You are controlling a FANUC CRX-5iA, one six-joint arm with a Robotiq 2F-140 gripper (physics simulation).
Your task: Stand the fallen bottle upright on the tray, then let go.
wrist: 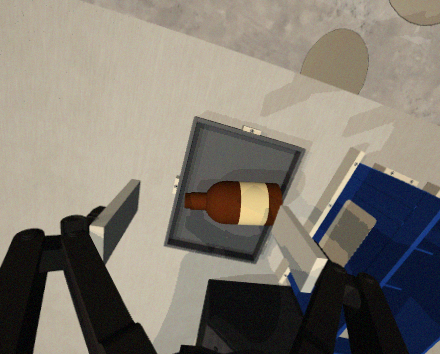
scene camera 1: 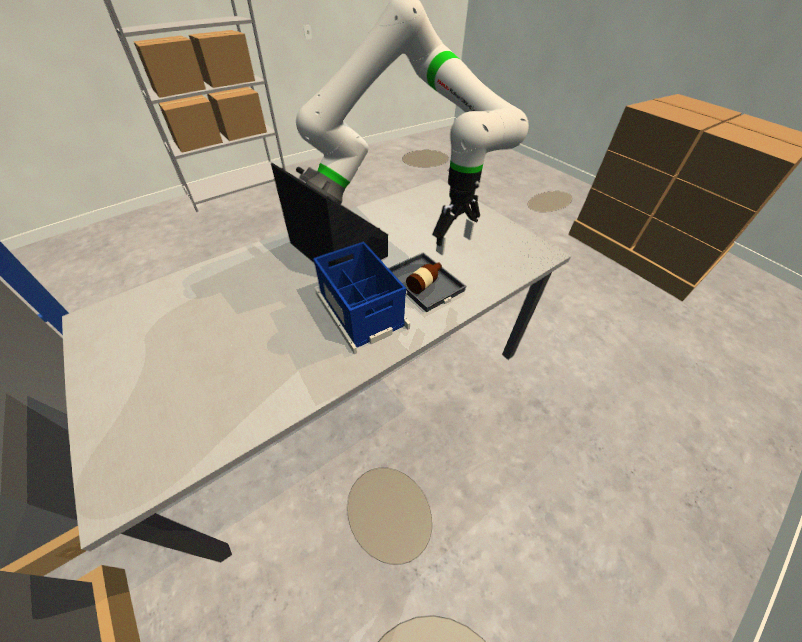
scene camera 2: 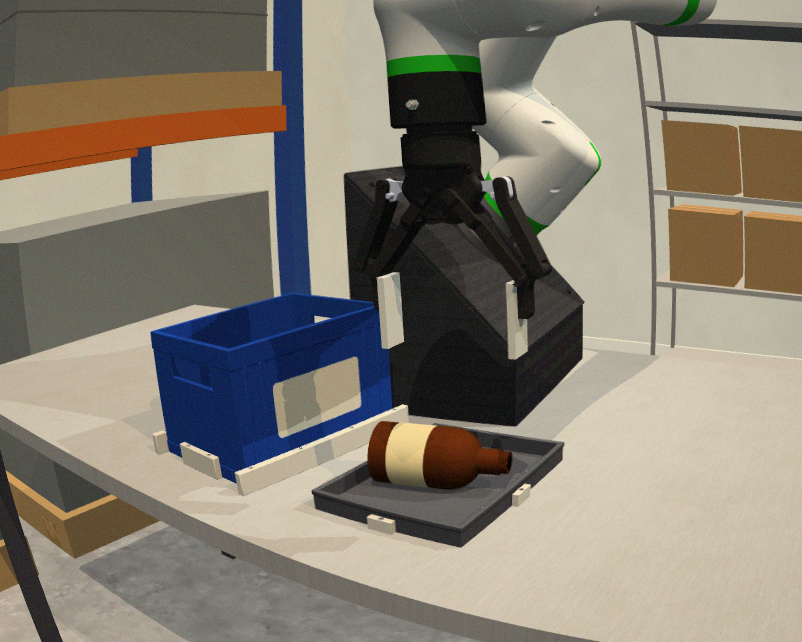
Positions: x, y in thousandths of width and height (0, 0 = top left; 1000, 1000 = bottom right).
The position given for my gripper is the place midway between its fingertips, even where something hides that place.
In view: my gripper (scene camera 2: 567, 544), a brown bottle (scene camera 2: 537, 711) and a guide strip (scene camera 2: 339, 734).
The brown bottle shows as well in the wrist view (wrist: 515, 572). My gripper shows as well in the wrist view (wrist: 478, 586) and in scene camera 1 (scene camera 1: 565, 382). The guide strip shows as well in the wrist view (wrist: 783, 487).
